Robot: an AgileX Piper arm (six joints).
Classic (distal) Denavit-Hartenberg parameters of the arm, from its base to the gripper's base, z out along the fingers. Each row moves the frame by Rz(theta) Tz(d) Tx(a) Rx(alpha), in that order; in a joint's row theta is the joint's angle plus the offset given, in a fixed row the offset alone. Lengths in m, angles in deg.
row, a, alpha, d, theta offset
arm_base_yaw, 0, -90, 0.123, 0
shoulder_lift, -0.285, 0, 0, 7.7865
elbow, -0.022, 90, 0, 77.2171
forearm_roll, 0, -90, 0.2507, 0
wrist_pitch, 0, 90, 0, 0
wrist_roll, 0, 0, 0.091, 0
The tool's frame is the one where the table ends.
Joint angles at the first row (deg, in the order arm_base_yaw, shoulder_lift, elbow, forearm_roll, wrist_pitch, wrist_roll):
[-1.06, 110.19, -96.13, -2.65, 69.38, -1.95]
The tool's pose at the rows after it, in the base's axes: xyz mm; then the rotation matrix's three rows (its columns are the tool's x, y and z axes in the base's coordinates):
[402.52 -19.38 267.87], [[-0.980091 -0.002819 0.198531], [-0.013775 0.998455 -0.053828], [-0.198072 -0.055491 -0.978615]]
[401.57 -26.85 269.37], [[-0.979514 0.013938 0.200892], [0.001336 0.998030 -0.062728], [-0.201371 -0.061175 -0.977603]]
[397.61 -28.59 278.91], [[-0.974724 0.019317 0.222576], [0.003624 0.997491 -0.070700], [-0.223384 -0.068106 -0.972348]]
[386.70 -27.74 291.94], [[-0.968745 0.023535 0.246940], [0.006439 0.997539 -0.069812], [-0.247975 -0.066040 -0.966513]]
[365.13 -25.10 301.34], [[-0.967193 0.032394 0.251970], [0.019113 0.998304 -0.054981], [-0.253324 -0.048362 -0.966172]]
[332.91 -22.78 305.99], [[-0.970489 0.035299 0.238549], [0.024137 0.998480 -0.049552], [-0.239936 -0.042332 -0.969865]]
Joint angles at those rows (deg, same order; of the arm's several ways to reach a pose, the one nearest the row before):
[-2.16, 110.19, -96.13, -2.84, 69.38, -1.91]
[-3.16, 109.98, -96.13, -3.16, 69.38, -1.91]
[-3.36, 108.58, -96.08, -3.52, 69.42, -1.83]
[-3.36, 105.62, -94.55, -3.38, 69.42, -1.70]
[-3.36, 100.87, -90.00, -2.46, 69.37, -1.29]
[-3.36, 94.40, -82.72, -2.17, 69.37, -1.11]

